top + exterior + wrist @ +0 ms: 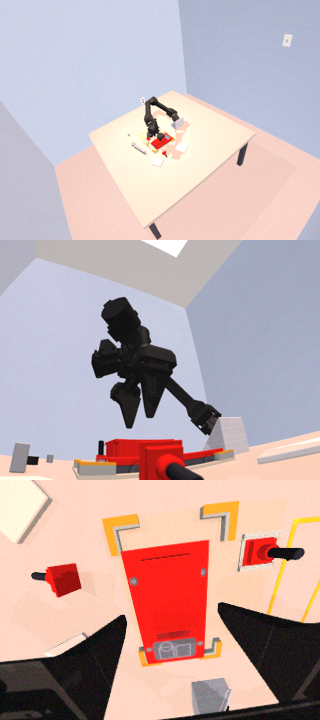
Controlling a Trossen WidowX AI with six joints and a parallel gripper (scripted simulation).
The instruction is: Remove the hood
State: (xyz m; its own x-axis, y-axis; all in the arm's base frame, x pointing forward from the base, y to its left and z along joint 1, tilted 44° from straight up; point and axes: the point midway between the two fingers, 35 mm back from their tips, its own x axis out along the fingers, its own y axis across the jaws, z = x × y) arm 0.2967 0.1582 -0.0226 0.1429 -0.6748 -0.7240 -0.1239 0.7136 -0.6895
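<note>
The hood is 4 cm below my gripper tip. The rest, counted from my gripper tip: grey tool (19 cm ahead, 4 cm to the right, 6 cm below).
</note>
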